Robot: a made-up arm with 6 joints. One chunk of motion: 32 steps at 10 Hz.
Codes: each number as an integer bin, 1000 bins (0 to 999) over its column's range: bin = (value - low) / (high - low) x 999, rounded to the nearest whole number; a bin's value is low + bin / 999 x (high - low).
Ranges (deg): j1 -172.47..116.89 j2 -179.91..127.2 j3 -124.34..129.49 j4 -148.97..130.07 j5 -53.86..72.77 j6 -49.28..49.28
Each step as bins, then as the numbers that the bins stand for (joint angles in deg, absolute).
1 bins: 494 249 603 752 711 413
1 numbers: -29.38 -103.36 28.87 61.08 36.26 -8.53
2 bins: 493 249 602 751 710 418
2 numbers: -29.67 -103.36 28.62 60.80 36.14 -8.04
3 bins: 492 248 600 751 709 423
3 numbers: -29.96 -103.67 28.11 60.80 36.01 -7.55
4 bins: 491 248 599 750 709 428
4 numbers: -30.25 -103.67 27.86 60.52 36.01 -7.05
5 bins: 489 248 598 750 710 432
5 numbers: -30.83 -103.67 27.60 60.52 36.14 -6.66
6 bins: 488 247 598 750 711 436
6 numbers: -31.12 -103.98 27.60 60.52 36.26 -6.26
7 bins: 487 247 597 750 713 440
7 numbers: -31.41 -103.98 27.35 60.52 36.52 -5.87
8 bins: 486 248 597 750 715 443
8 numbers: -31.70 -103.67 27.35 60.52 36.77 -5.57
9 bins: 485 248 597 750 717 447
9 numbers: -31.99 -103.67 27.35 60.52 37.02 -5.18
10 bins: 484 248 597 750 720 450
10 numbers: -32.28 -103.67 27.35 60.52 37.40 -4.88
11 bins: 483 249 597 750 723 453
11 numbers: -32.57 -103.36 27.35 60.52 37.79 -4.59
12 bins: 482 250 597 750 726 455
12 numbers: -32.86 -103.06 27.35 60.52 38.17 -4.39
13 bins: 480 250 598 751 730 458
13 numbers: -33.44 -103.06 27.60 60.80 38.67 -4.09
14 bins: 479 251 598 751 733 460
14 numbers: -33.73 -102.75 27.60 60.80 39.05 -3.90
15 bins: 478 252 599 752 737 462
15 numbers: -34.02 -102.44 27.86 61.08 39.56 -3.70
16 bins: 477 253 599 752 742 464
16 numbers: -34.31 -102.13 27.86 61.08 40.19 -3.50
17 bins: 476 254 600 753 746 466
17 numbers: -34.60 -101.83 28.11 61.36 40.70 -3.31
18 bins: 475 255 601 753 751 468
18 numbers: -34.89 -101.52 28.36 61.36 41.33 -3.11
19 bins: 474 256 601 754 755 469
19 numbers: -35.18 -101.21 28.36 61.64 41.84 -3.01
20 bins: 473 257 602 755 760 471
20 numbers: -35.47 -100.90 28.62 61.92 42.48 -2.81
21 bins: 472 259 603 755 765 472
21 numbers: -35.76 -100.29 28.87 61.92 43.11 -2.71
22 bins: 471 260 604 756 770 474
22 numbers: -36.05 -99.98 29.13 62.20 43.74 -2.52
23 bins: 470 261 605 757 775 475
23 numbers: -36.33 -99.67 29.38 62.47 44.38 -2.42
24 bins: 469 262 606 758 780 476
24 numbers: -36.62 -99.37 29.63 62.75 45.01 -2.32
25 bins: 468 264 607 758 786 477
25 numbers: -36.91 -98.75 29.89 62.75 45.77 -2.22
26 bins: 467 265 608 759 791 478
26 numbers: -37.20 -98.44 30.14 63.03 46.40 -2.12
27 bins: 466 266 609 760 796 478
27 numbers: -37.49 -98.14 30.40 63.31 47.04 -2.12
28 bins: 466 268 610 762 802 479
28 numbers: -37.49 -97.52 30.65 63.87 47.80 -2.02
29 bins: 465 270 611 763 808 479
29 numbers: -37.78 -96.91 30.91 64.15 48.56 -2.02
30 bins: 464 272 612 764 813 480
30 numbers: -38.07 -96.29 31.16 64.43 49.19 -1.92
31 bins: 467 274 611 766 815 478
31 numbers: -37.20 -95.68 30.91 64.99 49.45 -2.12
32 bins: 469 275 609 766 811 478
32 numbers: -36.62 -95.37 30.40 64.99 48.94 -2.12
